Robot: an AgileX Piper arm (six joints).
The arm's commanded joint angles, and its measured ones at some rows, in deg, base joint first. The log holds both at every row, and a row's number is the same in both.
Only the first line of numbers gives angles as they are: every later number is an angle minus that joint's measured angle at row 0.
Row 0, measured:
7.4 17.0 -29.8 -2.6 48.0 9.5
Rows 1 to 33, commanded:
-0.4 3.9 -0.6 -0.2 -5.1 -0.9
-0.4 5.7 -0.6 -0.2 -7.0 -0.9
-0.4 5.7 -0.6 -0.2 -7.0 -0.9
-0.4 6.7 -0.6 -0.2 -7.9 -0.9
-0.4 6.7 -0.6 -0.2 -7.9 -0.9
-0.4 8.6 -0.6 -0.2 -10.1 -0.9
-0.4 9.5 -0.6 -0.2 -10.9 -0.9
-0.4 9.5 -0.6 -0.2 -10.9 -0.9
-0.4 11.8 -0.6 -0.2 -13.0 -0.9
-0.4 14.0 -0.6 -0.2 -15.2 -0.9
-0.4 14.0 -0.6 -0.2 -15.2 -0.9
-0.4 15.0 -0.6 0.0 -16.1 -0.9
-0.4 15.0 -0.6 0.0 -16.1 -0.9
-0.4 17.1 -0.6 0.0 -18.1 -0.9
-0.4 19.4 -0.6 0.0 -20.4 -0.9
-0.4 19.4 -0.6 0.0 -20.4 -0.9
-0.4 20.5 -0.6 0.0 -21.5 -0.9
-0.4 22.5 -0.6 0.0 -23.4 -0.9
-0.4 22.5 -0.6 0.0 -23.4 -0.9
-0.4 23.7 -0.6 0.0 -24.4 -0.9
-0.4 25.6 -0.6 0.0 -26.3 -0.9
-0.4 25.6 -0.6 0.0 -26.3 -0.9
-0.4 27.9 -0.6 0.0 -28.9 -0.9
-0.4 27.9 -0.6 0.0 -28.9 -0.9
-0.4 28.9 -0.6 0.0 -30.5 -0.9
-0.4 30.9 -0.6 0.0 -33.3 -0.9
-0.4 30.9 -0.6 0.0 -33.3 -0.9
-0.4 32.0 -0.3 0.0 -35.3 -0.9
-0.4 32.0 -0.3 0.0 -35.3 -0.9
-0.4 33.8 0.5 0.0 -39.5 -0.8
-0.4 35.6 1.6 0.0 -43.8 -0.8
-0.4 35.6 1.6 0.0 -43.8 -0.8
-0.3 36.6 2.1 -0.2 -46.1 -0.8
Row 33, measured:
-0.2 34.7 0.9 0.0 -39.8 0.0
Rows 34 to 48, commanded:
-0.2 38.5 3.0 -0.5 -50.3 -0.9
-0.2 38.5 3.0 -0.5 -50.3 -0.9
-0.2 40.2 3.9 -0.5 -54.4 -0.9
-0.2 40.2 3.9 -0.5 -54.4 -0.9
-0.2 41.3 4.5 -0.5 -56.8 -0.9
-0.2 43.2 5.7 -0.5 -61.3 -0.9
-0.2 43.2 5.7 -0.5 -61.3 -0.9
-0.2 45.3 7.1 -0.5 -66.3 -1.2
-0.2 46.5 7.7 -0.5 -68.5 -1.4
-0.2 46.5 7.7 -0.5 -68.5 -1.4
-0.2 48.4 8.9 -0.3 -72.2 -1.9
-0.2 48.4 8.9 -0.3 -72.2 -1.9
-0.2 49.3 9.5 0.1 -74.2 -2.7
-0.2 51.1 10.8 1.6 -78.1 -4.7
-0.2 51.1 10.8 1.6 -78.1 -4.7
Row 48, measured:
-0.2 49.3 9.3 0.1 -71.7 -1.7
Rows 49 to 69, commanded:
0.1 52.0 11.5 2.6 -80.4 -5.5
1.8 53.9 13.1 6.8 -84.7 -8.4
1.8 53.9 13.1 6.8 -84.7 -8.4
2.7 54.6 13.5 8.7 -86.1 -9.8
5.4 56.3 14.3 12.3 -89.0 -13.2
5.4 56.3 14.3 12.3 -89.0 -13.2
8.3 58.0 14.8 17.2 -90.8 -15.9
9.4 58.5 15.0 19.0 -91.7 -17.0
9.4 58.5 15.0 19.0 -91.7 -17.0
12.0 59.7 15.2 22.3 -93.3 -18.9
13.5 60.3 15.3 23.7 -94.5 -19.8
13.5 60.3 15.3 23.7 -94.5 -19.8
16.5 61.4 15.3 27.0 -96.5 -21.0
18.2 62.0 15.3 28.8 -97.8 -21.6
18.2 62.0 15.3 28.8 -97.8 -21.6
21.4 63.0 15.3 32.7 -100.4 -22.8
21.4 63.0 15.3 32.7 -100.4 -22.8
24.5 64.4 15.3 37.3 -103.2 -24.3
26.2 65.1 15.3 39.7 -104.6 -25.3
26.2 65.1 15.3 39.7 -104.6 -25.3
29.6 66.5 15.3 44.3 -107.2 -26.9
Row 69, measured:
25.6 65.0 15.4 37.8 -102.8 -23.9
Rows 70 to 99, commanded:
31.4 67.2 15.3 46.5 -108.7 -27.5
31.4 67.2 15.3 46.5 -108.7 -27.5
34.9 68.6 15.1 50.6 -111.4 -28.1
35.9 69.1 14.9 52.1 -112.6 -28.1
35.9 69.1 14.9 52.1 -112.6 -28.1
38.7 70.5 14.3 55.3 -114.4 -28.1
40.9 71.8 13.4 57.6 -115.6 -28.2
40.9 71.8 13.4 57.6 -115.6 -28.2
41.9 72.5 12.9 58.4 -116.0 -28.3
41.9 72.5 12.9 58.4 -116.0 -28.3
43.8 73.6 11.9 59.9 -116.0 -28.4
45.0 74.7 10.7 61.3 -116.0 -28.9
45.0 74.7 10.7 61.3 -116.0 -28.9
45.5 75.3 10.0 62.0 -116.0 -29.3
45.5 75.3 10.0 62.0 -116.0 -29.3
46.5 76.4 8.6 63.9 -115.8 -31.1
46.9 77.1 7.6 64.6 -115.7 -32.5
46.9 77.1 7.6 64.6 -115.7 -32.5
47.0 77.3 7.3 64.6 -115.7 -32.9
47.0 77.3 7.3 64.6 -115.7 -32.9
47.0 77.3 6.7 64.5 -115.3 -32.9
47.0 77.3 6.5 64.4 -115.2 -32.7
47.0 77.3 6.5 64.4 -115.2 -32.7
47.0 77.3 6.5 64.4 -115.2 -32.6
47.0 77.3 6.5 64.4 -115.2 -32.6
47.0 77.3 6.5 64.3 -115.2 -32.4
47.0 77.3 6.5 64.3 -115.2 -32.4
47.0 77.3 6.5 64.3 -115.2 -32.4
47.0 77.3 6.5 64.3 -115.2 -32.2
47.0 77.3 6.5 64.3 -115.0 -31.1
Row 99, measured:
46.9 77.3 6.7 64.5 -115.2 -31.7
